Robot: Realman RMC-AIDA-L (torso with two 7-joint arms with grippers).
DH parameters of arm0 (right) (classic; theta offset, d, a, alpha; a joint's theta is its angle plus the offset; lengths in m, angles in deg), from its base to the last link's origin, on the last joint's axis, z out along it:
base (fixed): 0 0 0 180
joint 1: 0 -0.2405 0 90
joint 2: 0 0 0 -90
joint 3: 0 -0.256 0 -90
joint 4: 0 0 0 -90
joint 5: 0 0.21 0 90
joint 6: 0 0 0 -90
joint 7: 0 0.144 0 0
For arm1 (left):
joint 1: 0 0.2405 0 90
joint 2: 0 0 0 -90
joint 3: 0 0.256 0 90
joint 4: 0 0 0 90
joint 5: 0 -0.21 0 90
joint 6: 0 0 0 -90
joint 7: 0 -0.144 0 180
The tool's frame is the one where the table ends.
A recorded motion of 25 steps. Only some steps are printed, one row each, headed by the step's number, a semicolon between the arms.
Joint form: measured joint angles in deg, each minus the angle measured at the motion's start. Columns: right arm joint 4, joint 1, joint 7, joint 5, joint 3, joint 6, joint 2; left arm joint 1, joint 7, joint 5, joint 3, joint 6, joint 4, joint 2.
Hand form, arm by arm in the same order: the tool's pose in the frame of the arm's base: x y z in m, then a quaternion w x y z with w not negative. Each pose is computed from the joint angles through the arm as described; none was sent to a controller.
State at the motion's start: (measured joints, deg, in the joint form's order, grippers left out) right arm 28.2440 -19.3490 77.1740 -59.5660 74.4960 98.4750 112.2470; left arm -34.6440 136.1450 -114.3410 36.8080 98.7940 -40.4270 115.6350
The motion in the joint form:
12: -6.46 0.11 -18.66 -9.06 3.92 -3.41 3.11; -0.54 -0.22 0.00 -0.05 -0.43 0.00 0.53
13: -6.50 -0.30 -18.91 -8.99 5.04 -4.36 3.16; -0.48 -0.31 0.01 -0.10 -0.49 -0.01 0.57
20: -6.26 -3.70 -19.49 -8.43 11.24 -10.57 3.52; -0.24 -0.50 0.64 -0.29 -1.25 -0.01 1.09
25: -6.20 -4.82 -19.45 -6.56 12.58 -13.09 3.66; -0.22 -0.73 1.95 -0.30 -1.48 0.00 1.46
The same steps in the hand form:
12: 0.2670 0.2479 -0.0354 0.07445 -0.89762 0.17562 0.39737; -0.2290 0.3457 0.0337 0.04163 0.77148 0.57124 0.27708
13: 0.2661 0.2490 -0.0392 0.07104 -0.90189 0.17329 0.38925; -0.2293 0.3456 0.0335 0.04087 0.77132 0.57117 0.27777
20: 0.2566 0.2615 -0.0599 0.05388 -0.92592 0.15342 0.34092; -0.2291 0.3460 0.0314 0.03762 0.76735 0.57225 0.28686
25: 0.2525 0.2706 -0.0632 0.06513 -0.92738 0.15269 0.33528; -0.2260 0.3469 0.0307 0.03927 0.76532 0.56861 0.29904

